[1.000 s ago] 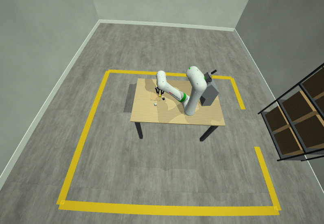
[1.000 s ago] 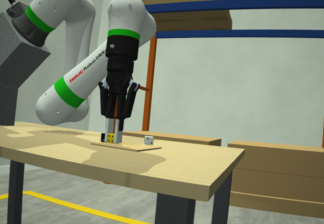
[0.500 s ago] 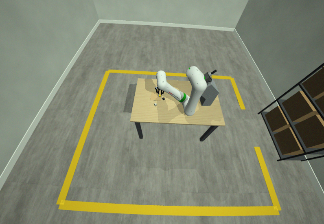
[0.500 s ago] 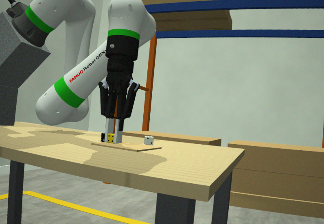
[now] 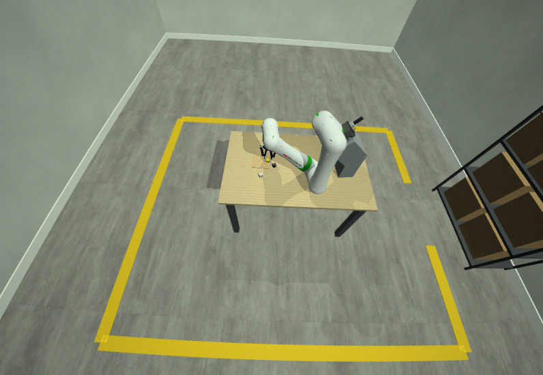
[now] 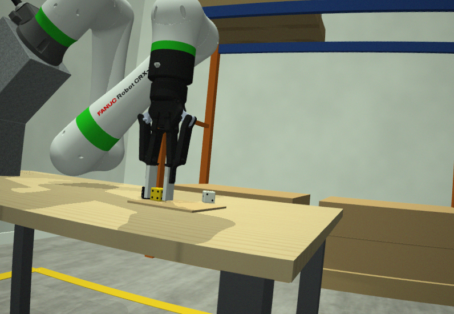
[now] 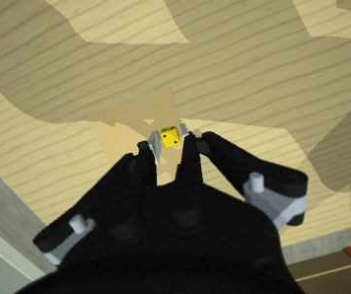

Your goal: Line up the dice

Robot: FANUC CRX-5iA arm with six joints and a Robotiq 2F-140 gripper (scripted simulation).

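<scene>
My hand is 20 mm above the yellow die. Round my hand: black die (40 mm behind, 50 mm to the left, 30 mm below); then tan mat (50 mm ahead, 10 mm to the right, 40 mm below); then white die (80 mm ahead, 120 mm to the left, 30 mm below).
</scene>
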